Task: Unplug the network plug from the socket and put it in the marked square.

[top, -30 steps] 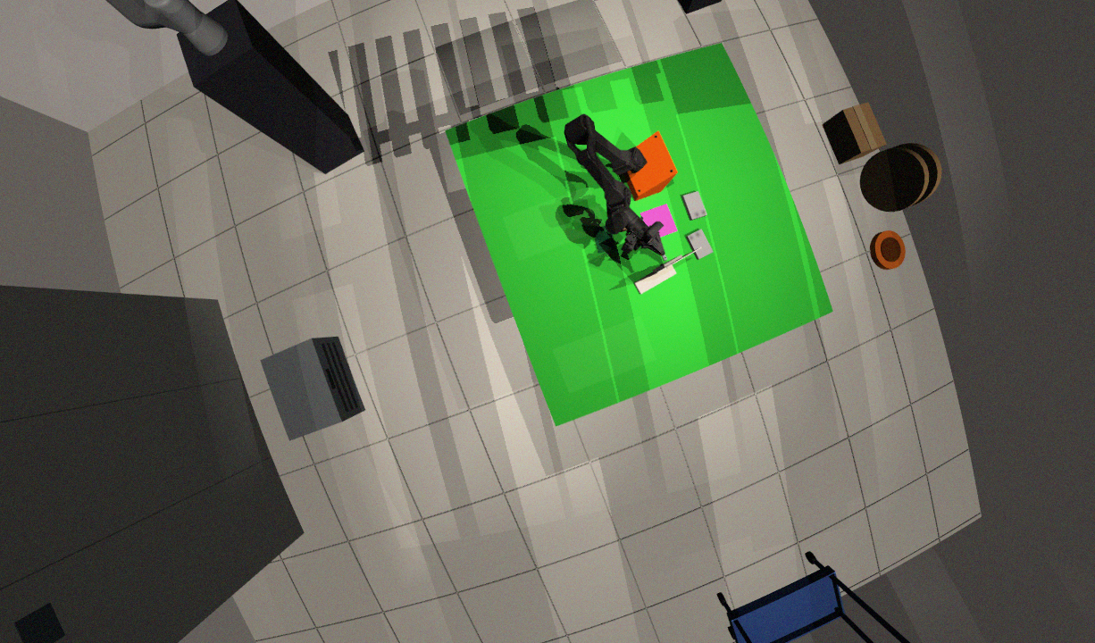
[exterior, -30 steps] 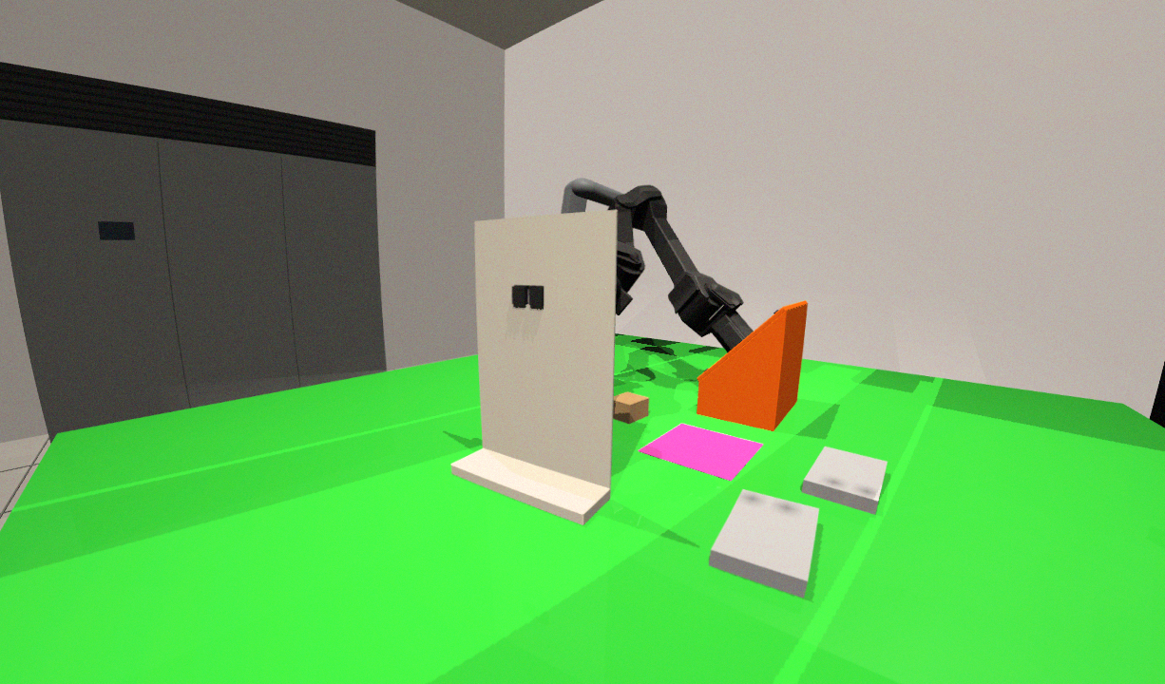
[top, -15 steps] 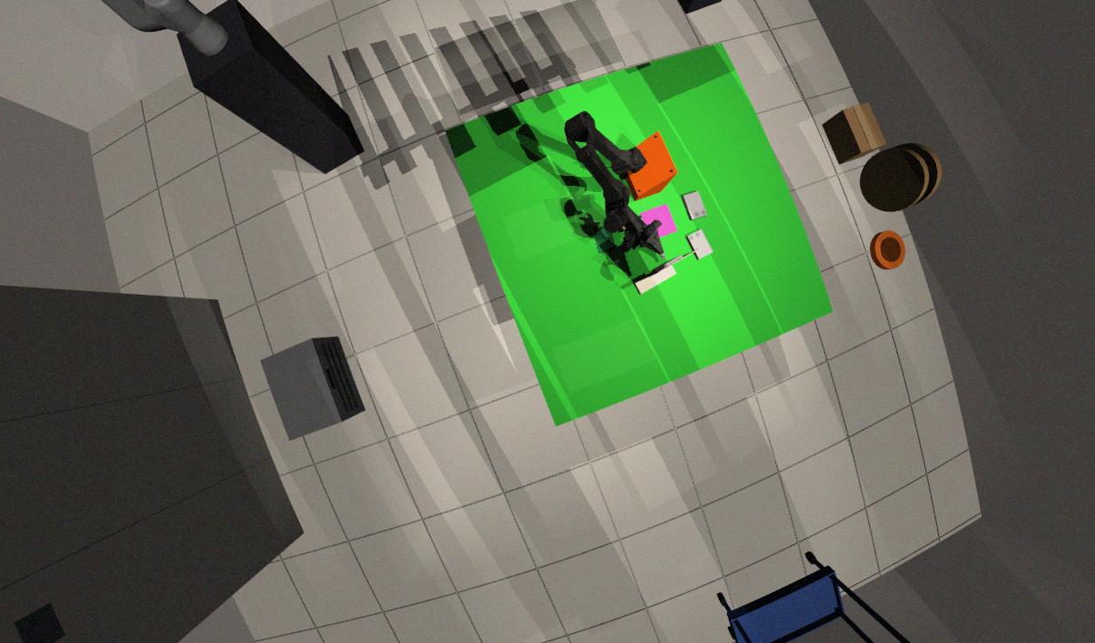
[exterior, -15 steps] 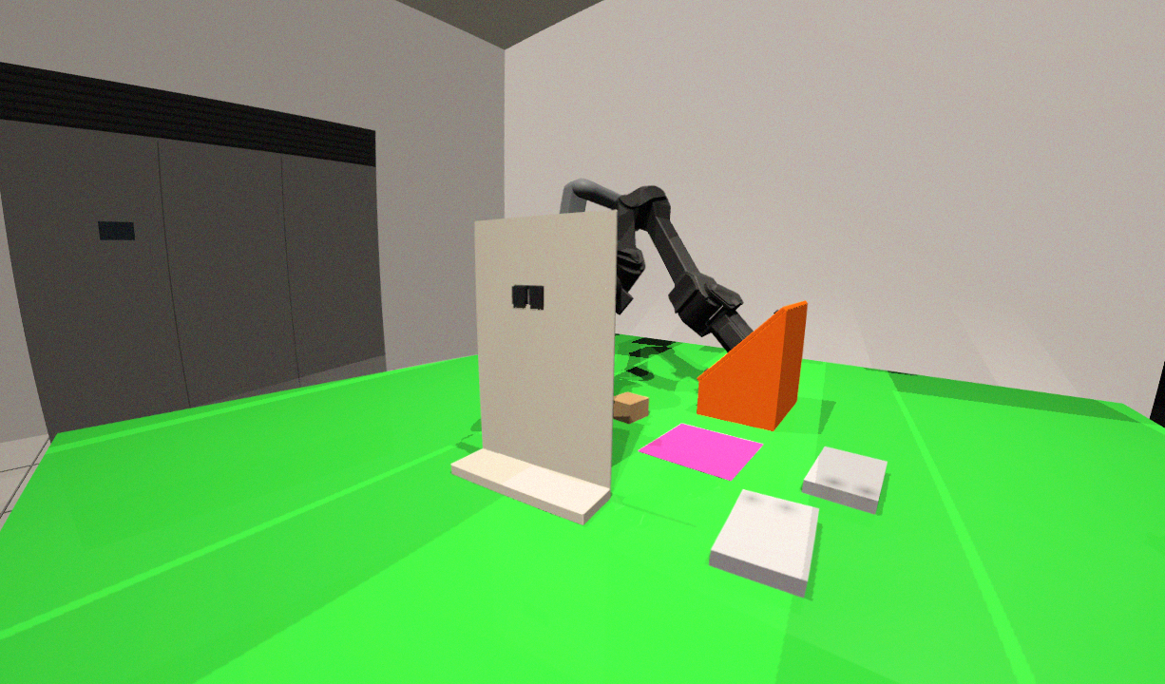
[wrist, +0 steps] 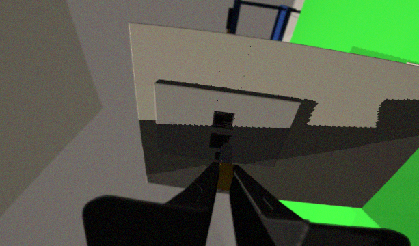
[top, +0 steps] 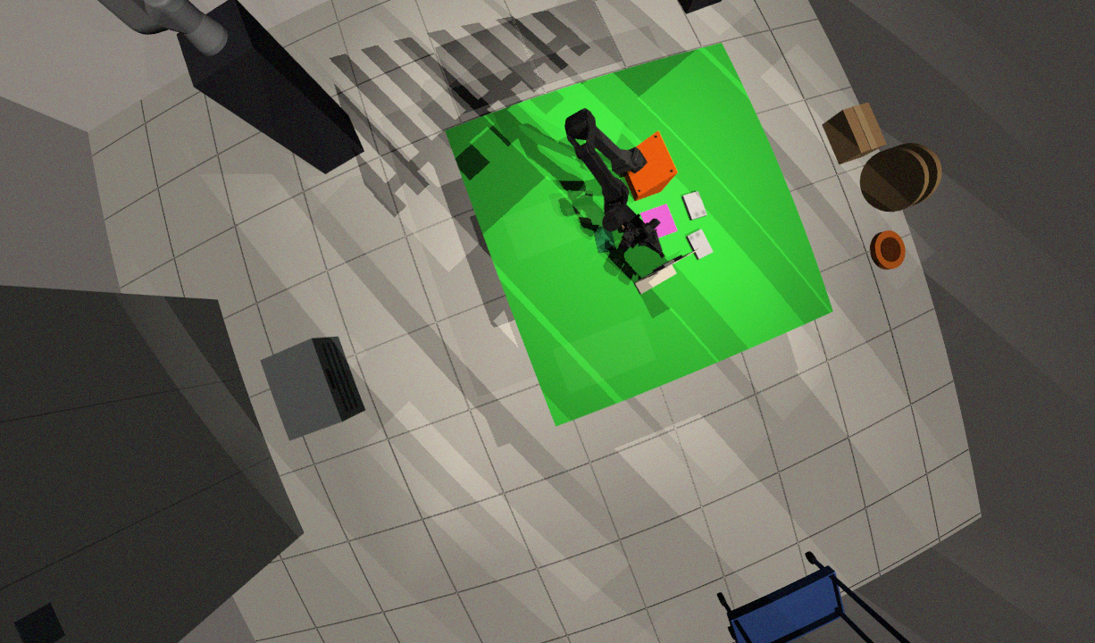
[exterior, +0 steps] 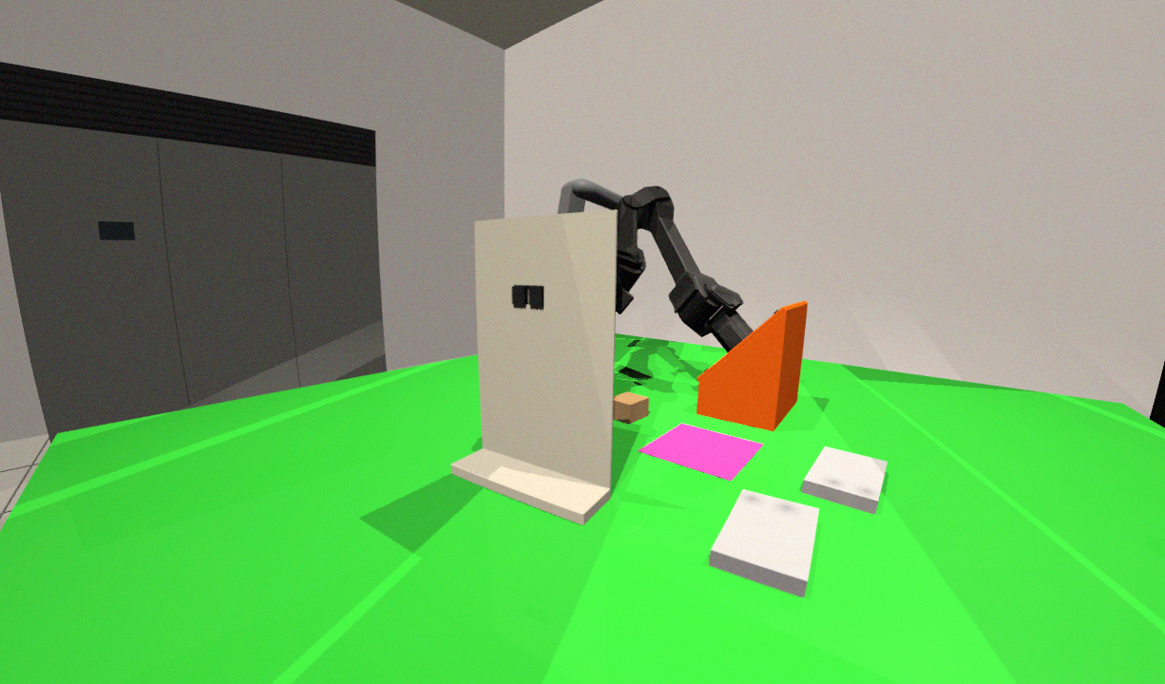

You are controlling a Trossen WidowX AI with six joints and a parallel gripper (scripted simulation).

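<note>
The pink square is 19 cm below my gripper tip, 14 cm to the left of it and 12 cm behind it. Also, from my gripper tip: beige upright panel (7 cm below, 6 cm ahead); yellow plug (right at my gripper tip).
</note>
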